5 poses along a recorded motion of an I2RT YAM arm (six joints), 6.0 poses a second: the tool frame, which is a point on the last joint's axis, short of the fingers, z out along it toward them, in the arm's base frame.
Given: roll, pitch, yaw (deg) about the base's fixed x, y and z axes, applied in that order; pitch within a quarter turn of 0, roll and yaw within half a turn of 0; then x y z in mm.
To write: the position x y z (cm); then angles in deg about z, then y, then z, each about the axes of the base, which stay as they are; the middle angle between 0 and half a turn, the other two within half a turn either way. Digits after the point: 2 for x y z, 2 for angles.
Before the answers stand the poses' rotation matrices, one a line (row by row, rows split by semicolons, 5 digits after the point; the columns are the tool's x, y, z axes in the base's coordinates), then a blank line. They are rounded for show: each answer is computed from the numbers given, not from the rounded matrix.
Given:
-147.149, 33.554, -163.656, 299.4, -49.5, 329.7
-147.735, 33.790, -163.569, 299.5, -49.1, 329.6
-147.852, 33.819, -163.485, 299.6, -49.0, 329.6
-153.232, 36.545, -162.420, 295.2, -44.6, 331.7
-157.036, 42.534, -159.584, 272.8, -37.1, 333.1
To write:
-0.79969 0.05131 0.59822; -0.23451 0.89051 -0.38987; -0.55272 -0.45206 -0.70010
-0.79714 0.04558 0.60207; -0.23508 0.89503 -0.37901; -0.55615 -0.44366 -0.70275
-0.79653 0.04326 0.60306; -0.23617 0.89593 -0.37620; -0.55657 -0.44208 -0.70342
-0.76587 -0.01402 0.64284; -0.24265 0.93214 -0.26877; -0.59545 -0.36183 -0.71730
-0.69059 -0.07400 0.71945; -0.25705 0.95492 -0.14851; -0.67603 -0.28749 -0.67848

29.94, -4.95, 32.97, -39.28, 134.43, -33.09
29.95, -4.91, 32.96, -38.58, 134.65, -32.19
29.96, -4.90, 32.96, -38.46, 134.70, -31.96
29.52, -4.46, 33.17, -31.29, 135.83, -22.69
27.28, -3.71, 33.31, -23.04, 132.72, -11.66

